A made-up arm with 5 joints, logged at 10 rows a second.
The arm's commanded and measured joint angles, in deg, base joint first. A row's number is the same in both.
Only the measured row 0 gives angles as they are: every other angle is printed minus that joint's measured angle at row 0.
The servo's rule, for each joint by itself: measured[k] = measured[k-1] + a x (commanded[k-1-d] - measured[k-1]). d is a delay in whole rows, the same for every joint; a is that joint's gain. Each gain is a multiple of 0.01, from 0.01 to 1. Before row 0 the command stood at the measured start. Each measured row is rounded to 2 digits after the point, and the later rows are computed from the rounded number. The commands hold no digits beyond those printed.
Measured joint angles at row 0:
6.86, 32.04, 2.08, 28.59, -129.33
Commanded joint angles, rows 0 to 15:
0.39, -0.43, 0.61, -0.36, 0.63
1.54, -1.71, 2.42, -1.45, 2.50
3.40, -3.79, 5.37, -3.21, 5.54
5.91, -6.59, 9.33, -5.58, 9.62
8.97, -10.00, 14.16, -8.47, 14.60
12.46, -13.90, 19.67, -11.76, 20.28
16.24, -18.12, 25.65, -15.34, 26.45
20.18, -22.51, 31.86, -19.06, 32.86
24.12, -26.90, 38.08, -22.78, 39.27
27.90, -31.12, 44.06, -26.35, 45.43
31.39, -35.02, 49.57, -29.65, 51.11
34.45, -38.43, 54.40, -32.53, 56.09
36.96, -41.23, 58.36, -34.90, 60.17
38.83, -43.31, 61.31, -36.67, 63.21
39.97, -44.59, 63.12, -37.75, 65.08
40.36, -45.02, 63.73, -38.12, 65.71
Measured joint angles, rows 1 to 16:
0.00, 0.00, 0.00, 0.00, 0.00
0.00, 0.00, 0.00, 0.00, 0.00
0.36, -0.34, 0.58, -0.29, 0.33
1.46, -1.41, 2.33, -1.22, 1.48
3.26, -3.27, 5.22, -2.81, 3.63
5.72, -5.86, 9.12, -5.03, 6.80
8.74, -9.09, 13.91, -7.78, 10.93
12.20, -12.84, 19.38, -10.96, 15.89
15.96, -16.96, 25.34, -14.46, 21.49
19.88, -21.29, 31.53, -18.14, 27.52
23.82, -25.67, 37.75, -21.85, 33.75
27.61, -29.92, 43.74, -25.45, 39.94
31.13, -33.90, 49.28, -28.81, 45.86
34.22, -37.43, 54.14, -31.79, 51.28
36.77, -40.39, 58.15, -34.28, 55.99
38.69, -42.67, 61.15, -36.19, 59.82
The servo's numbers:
d 2
a 0.93 0.78 0.95 0.80 0.53

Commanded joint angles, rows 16 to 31:
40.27, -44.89, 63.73, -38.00, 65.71
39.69, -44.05, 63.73, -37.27, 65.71
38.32, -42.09, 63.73, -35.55, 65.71
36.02, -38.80, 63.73, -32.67, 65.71
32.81, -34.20, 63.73, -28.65, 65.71
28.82, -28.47, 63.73, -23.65, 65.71
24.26, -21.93, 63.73, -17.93, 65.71
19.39, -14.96, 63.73, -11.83, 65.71
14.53, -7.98, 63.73, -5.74, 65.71
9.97, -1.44, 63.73, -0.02, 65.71
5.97, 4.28, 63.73, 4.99, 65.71
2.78, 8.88, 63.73, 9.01, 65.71
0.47, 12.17, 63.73, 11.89, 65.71
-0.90, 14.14, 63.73, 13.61, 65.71
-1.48, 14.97, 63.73, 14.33, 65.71
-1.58, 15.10, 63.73, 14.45, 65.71
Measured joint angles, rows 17 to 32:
39.88, -44.17, 63.02, -37.44, 62.61
40.33, -44.83, 63.69, -37.98, 64.25
40.27, -44.88, 63.73, -38.00, 65.02
39.73, -44.23, 63.73, -37.42, 65.39
38.42, -42.56, 63.73, -35.92, 65.56
36.19, -39.63, 63.73, -33.32, 65.64
33.05, -35.39, 63.73, -29.58, 65.68
29.12, -29.99, 63.73, -24.84, 65.70
24.60, -23.70, 63.73, -19.31, 65.71
19.75, -16.88, 63.73, -13.33, 65.71
14.90, -9.94, 63.73, -7.26, 65.71
10.32, -3.31, 63.73, -1.47, 65.71
6.27, 2.61, 63.73, 3.70, 65.71
3.02, 7.50, 63.73, 7.95, 65.71
0.65, 11.14, 63.73, 11.10, 65.71
-0.79, 13.48, 63.73, 13.11, 65.71

